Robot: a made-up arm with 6 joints. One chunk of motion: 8 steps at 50 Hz.
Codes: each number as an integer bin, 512 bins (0 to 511) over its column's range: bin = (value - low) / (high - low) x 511, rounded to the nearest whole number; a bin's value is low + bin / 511 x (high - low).
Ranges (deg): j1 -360.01..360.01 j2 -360.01..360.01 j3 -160..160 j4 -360.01..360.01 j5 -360.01..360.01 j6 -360.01..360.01
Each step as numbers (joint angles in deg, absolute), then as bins.
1 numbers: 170.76 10.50 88.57 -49.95 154.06 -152.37
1 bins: 377 263 397 220 365 147
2 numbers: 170.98 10.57 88.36 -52.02 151.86 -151.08
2 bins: 377 263 397 219 363 148
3 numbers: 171.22 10.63 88.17 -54.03 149.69 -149.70
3 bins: 377 263 396 217 362 149
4 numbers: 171.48 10.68 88.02 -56.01 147.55 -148.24
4 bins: 377 263 396 216 360 150
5 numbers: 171.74 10.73 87.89 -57.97 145.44 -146.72
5 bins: 377 263 396 214 359 151
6 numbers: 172.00 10.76 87.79 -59.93 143.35 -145.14
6 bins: 378 263 396 213 357 152
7 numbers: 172.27 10.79 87.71 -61.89 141.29 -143.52
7 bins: 378 263 396 212 356 154
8 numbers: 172.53 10.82 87.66 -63.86 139.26 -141.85
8 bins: 378 263 395 210 354 155
